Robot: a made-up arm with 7 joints.
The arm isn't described. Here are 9 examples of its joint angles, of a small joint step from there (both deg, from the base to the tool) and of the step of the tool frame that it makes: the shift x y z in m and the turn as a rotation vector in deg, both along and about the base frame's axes.
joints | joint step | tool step
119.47 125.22 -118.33 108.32 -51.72 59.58 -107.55 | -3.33 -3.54 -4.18 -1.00 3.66 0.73 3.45 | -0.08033 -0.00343 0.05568 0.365 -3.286 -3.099
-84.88 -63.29 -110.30 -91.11 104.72 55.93 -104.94 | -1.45 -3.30 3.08 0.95 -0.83 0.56 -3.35 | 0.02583 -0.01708 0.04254 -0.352 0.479 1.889
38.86 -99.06 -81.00 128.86 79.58 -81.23 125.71 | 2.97 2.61 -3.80 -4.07 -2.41 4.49 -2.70 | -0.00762 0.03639 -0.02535 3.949 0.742 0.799
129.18 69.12 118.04 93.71 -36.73 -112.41 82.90 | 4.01 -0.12 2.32 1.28 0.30 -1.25 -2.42 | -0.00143 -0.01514 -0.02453 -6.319 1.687 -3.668
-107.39 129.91 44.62 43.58 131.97 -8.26 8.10 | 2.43 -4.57 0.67 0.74 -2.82 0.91 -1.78 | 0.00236 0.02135 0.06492 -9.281 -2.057 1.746
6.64 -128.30 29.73 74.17 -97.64 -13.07 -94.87 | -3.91 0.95 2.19 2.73 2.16 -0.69 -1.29 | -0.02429 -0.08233 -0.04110 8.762 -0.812 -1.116
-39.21 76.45 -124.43 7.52 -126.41 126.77 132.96 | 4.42 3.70 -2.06 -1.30 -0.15 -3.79 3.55 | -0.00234 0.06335 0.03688 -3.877 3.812 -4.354
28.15 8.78 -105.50 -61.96 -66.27 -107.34 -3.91 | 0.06 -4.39 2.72 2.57 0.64 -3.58 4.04 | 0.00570 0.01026 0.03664 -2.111 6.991 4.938
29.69 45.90 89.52 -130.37 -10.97 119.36 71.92 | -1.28 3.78 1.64 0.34 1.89 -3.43 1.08 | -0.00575 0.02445 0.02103 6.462 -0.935 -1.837
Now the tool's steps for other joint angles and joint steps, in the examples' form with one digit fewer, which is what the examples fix.
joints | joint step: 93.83 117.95 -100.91 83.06 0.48 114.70 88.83 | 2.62 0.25 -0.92 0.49 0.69 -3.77 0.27
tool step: -0.0006 0.0271 0.0051 -2.47 2.44 1.61
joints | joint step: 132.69 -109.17 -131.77 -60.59 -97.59 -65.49 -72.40 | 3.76 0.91 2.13 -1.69 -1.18 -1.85 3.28
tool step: -0.0122 -0.0478 -0.0340 -1.47 -2.39 1.14
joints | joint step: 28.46 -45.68 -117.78 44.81 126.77 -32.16 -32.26 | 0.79 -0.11 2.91 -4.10 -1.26 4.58 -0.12
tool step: 0.0324 -0.0132 0.0145 1.94 1.88 -3.46
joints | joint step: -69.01 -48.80 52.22 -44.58 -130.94 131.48 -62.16 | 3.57 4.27 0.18 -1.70 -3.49 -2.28 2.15
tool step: -0.0055 -0.0207 0.0116 4.43 -2.93 3.28
